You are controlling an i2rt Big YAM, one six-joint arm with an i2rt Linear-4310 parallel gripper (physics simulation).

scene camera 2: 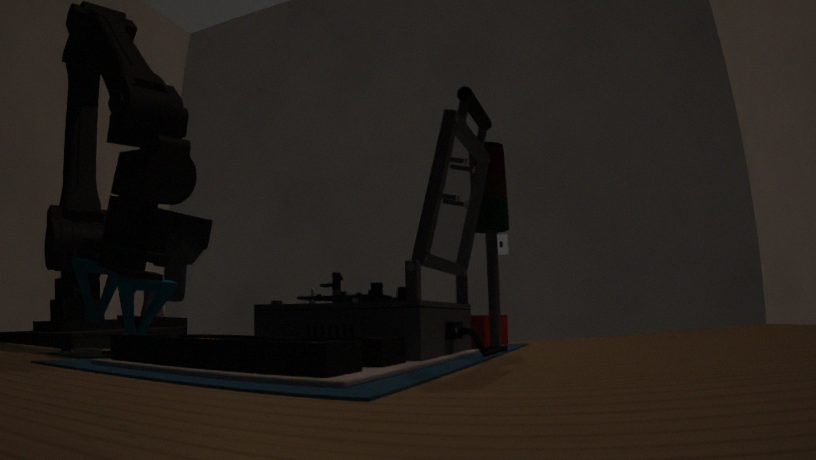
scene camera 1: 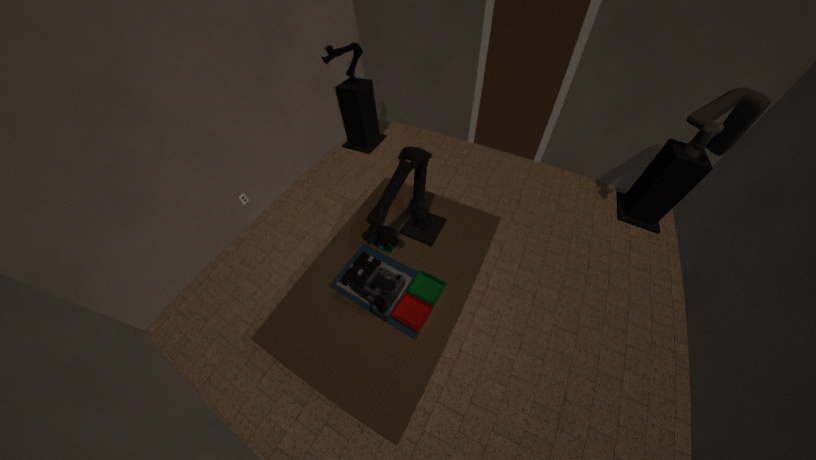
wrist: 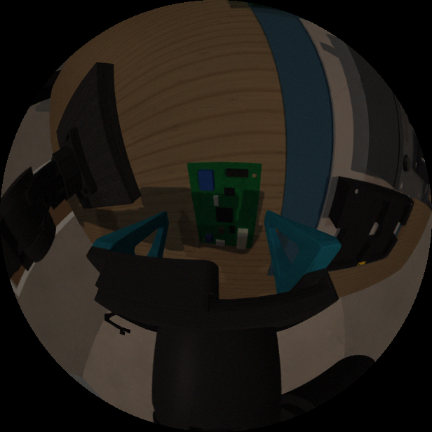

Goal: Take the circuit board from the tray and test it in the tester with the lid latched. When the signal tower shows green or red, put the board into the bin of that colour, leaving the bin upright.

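Observation:
The green circuit board lies flat on the wooden table, outside the black tray and beside the blue mat. My gripper is open and empty above the board, with a teal finger to either side of it in the wrist view. The grey tester stands on the mat; its lid is raised and tilted. The signal tower behind it has red over green, both looking dark. The green bin and red bin sit upright side by side.
The blue mat lies under the tray, tester and bins. My arm's base plate is left of the board in the wrist view. A dark cable joins the tester and tower foot. Two pedestals with arms stand far back.

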